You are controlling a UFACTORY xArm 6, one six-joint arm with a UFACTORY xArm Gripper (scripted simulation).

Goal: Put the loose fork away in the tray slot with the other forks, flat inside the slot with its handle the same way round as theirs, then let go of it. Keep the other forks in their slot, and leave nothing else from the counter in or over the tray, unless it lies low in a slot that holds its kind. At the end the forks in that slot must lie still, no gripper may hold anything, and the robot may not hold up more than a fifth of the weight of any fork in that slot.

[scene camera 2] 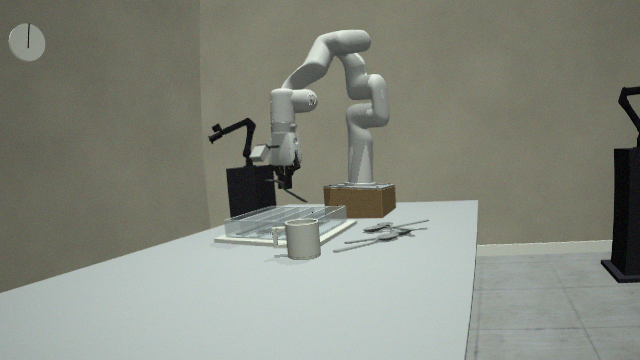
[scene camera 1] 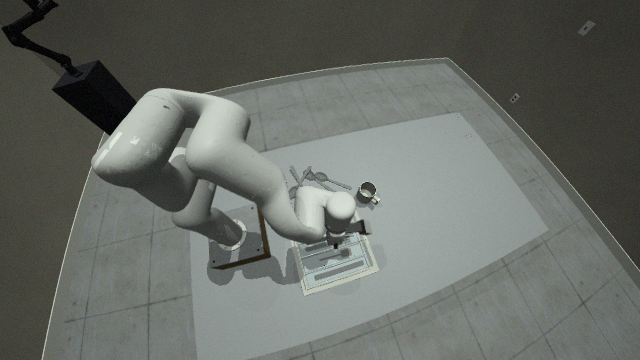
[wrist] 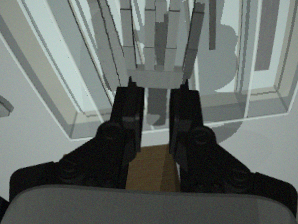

Labels:
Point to a cutlery tray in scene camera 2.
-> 244, 226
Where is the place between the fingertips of my gripper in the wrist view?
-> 157, 85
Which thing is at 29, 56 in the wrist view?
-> A cutlery tray.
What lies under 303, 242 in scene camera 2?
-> A cream mug.

